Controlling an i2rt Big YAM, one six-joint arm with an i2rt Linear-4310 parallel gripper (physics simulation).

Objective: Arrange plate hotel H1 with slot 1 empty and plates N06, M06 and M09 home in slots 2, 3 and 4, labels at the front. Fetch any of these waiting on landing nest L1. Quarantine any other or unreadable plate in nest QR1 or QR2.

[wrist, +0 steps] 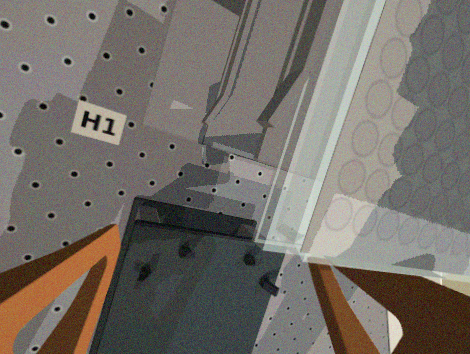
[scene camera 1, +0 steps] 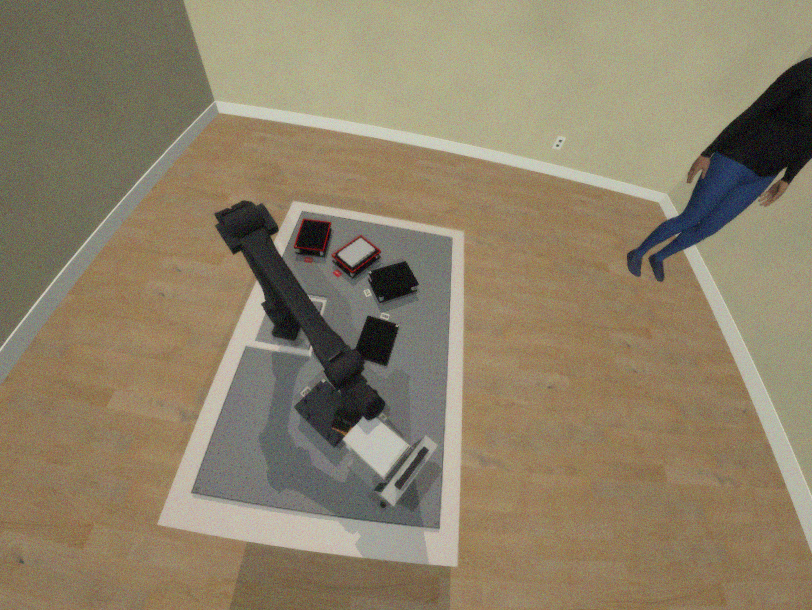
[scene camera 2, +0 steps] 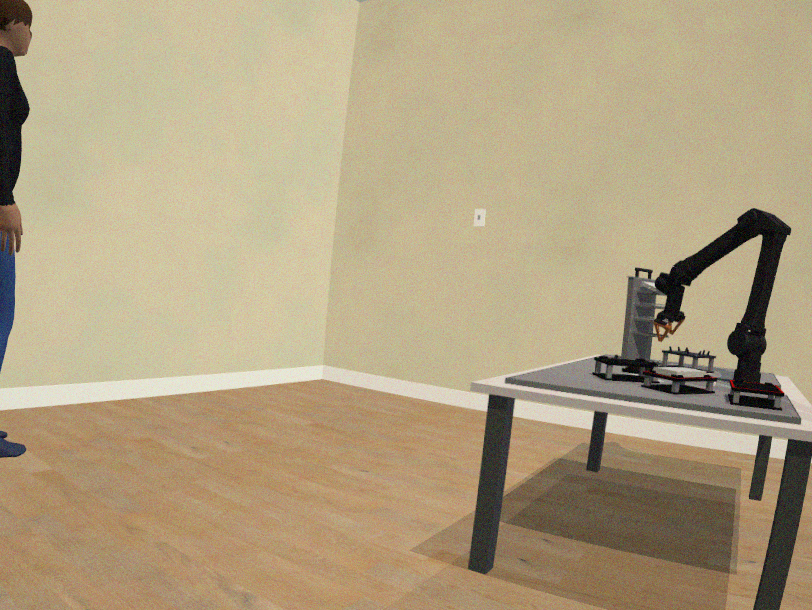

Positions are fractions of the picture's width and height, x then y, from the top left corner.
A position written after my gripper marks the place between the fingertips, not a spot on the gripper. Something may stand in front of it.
Note:
In view: my gripper (wrist: 0.46, 0.67) and an H1 label (wrist: 0.19, 0.34).

